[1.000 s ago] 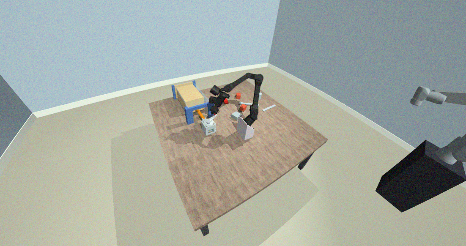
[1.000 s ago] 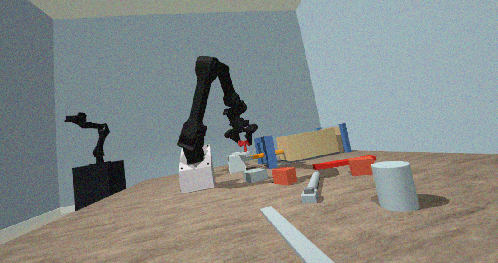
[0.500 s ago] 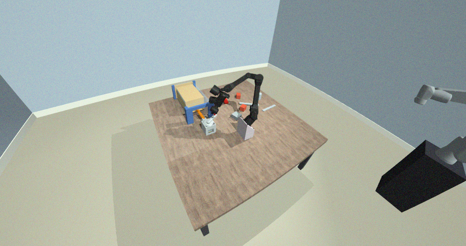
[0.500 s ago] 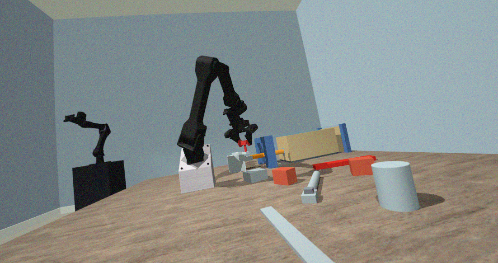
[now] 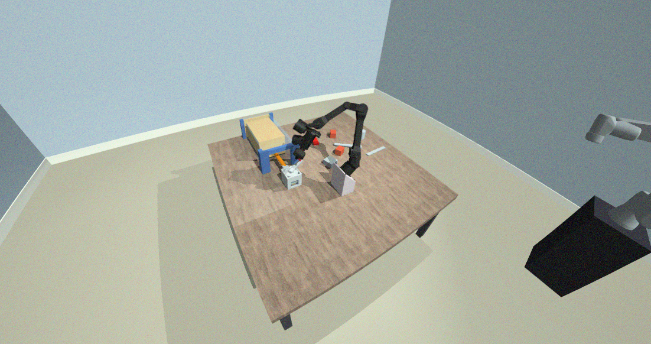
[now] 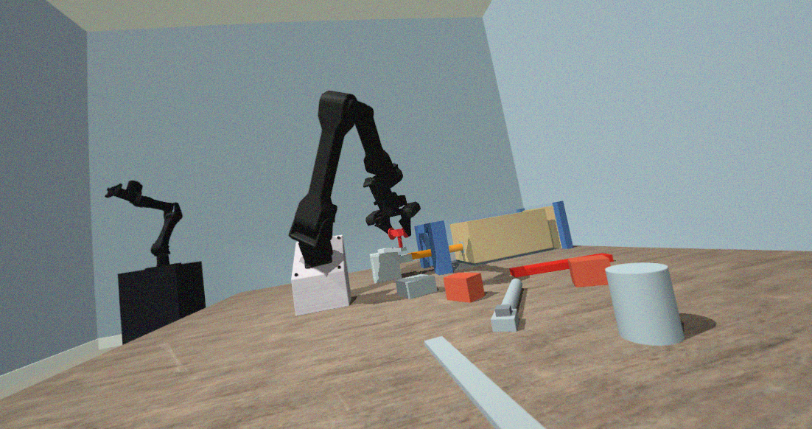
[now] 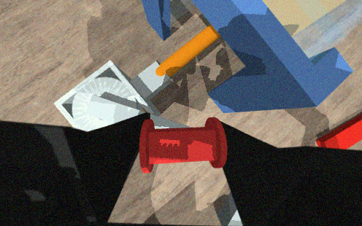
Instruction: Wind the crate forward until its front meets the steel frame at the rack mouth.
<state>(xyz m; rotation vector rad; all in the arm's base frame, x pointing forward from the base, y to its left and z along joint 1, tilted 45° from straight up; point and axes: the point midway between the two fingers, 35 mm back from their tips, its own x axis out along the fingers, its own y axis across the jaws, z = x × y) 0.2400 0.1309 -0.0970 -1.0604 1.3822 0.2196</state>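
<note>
Right now the red knob is 1 cm behind my gripper tip and 1 cm to the right of it. Also, from my gripper tip: blue steel frame (10 cm ahead, 7 cm to the left, 3 cm below); winch handle (3 cm behind, 2 cm to the left, 3 cm below); grey winch (8 cm behind, 7 cm to the left, 10 cm below).
</note>
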